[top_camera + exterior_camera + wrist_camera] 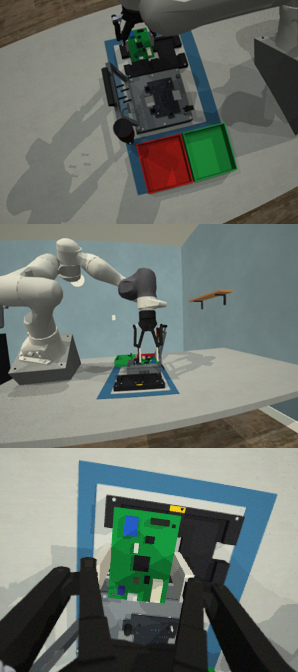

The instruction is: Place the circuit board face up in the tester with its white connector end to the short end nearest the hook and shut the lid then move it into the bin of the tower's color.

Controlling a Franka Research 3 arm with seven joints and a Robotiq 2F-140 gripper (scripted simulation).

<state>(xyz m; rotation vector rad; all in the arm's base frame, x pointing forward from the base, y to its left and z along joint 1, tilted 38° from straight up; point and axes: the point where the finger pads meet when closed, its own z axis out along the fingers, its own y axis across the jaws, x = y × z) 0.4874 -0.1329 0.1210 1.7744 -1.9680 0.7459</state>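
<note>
Now: the green circuit board 20 mm below my hand. Round my hand: latch hook (70 mm behind, 240 mm to the left, 50 mm below); then clear lid (110 mm ahead, 160 mm to the left, 40 mm above); then tester plate (10 mm behind, 180 mm to the left, 70 mm below).
</note>
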